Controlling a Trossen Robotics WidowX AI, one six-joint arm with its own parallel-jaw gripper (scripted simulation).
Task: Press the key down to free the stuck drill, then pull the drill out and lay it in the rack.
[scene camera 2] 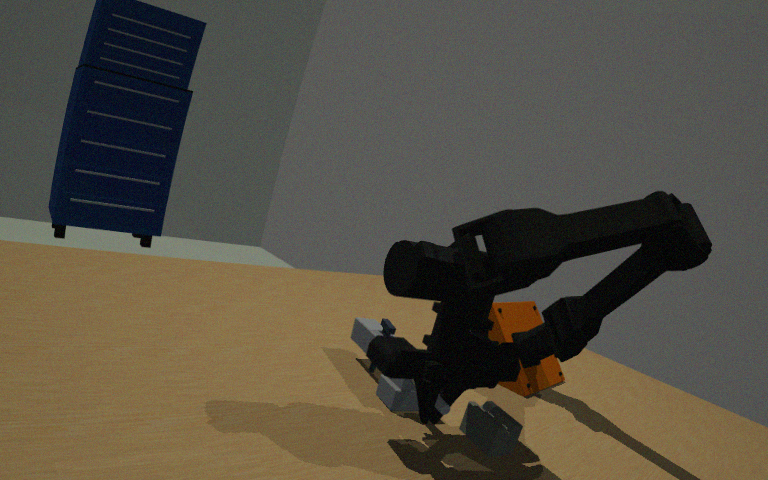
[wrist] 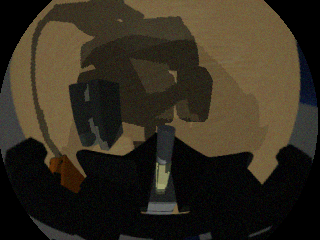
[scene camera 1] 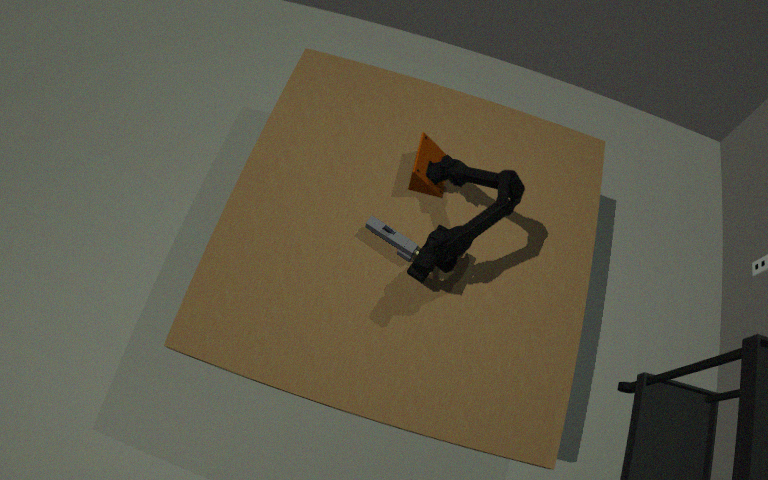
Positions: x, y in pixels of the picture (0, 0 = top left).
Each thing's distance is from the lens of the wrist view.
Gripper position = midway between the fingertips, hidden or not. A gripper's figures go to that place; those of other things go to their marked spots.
my gripper (wrist: 162, 136): 0.10 m
drill (wrist: 165, 135): 0.06 m
grey holder block (wrist: 163, 204): 0.11 m
grey rack (wrist: 95, 105): 0.08 m
The marked spots on the grey holder block and the drill are 0.08 m apart.
